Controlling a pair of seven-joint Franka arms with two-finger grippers.
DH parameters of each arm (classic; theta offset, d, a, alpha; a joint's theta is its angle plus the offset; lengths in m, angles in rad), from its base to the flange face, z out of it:
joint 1: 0 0.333 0 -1.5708
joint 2: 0 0 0 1.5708
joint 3: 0 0.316 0.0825 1.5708
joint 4: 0 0 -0.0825 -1.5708
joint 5: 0 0.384 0 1.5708
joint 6: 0 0 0.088 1.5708
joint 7: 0 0.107 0 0
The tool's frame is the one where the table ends.
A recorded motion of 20 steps. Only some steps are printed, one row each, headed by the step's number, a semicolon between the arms.
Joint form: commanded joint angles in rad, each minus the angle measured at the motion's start. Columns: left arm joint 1, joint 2, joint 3, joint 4, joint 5, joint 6, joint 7; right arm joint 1, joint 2, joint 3, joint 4, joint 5, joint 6, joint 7.
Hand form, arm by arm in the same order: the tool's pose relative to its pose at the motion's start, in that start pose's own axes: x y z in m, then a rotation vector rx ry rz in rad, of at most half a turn. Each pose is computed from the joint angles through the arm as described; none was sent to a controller.
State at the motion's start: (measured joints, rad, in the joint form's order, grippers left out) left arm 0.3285 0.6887 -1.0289 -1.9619 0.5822 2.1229 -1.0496; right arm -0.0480 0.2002 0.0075 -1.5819 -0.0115 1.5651 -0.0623
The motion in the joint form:
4: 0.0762 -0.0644 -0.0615 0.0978 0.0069 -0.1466 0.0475; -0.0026 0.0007 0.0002 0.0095 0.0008 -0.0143 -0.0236
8: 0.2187 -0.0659 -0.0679 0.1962 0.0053 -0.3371 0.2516; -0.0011 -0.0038 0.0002 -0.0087 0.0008 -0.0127 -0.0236
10: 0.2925 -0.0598 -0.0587 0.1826 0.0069 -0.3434 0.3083; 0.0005 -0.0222 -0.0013 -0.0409 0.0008 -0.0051 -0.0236
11: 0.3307 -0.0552 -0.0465 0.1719 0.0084 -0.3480 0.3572; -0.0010 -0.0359 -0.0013 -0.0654 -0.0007 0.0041 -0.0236
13: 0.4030 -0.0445 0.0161 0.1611 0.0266 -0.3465 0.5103; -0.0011 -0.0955 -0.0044 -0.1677 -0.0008 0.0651 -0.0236
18: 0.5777 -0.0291 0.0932 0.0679 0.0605 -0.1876 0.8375; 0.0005 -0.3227 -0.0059 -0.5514 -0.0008 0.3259 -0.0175
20: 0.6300 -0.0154 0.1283 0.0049 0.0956 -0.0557 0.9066; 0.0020 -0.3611 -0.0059 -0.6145 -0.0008 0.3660 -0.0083
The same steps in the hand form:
4: 0.0295 -0.0271 -0.0693 0.0512 0.0642 -0.0255; -0.0012 0.0013 -0.0028 0.0018 -0.0054 -0.0212
8: 0.0833 -0.1232 -0.1025 0.1248 -0.0046 -0.0135; -0.0027 0.0003 0.0031 0.0023 -0.0175 -0.0228
10: 0.0985 -0.1687 -0.0938 0.1241 -0.0358 -0.0294; -0.0081 -0.0003 0.0076 0.0023 -0.0237 -0.0230
11: 0.1053 -0.1958 -0.0850 0.1264 -0.0610 -0.0220; -0.0119 0.0004 0.0110 0.0012 -0.0254 -0.0217
13: 0.1233 -0.2679 -0.0611 0.1358 -0.1092 0.0194; -0.0264 0.0010 0.0226 -0.0002 -0.0072 -0.0190
18: 0.1288 -0.3866 -0.0088 0.0661 -0.1042 0.1788; -0.0854 -0.0040 0.0720 -0.0080 0.0968 -0.0148
20: 0.1241 -0.4162 0.0207 0.0389 -0.0516 0.2218; -0.0965 -0.0057 0.0815 -0.0088 0.1122 -0.0074

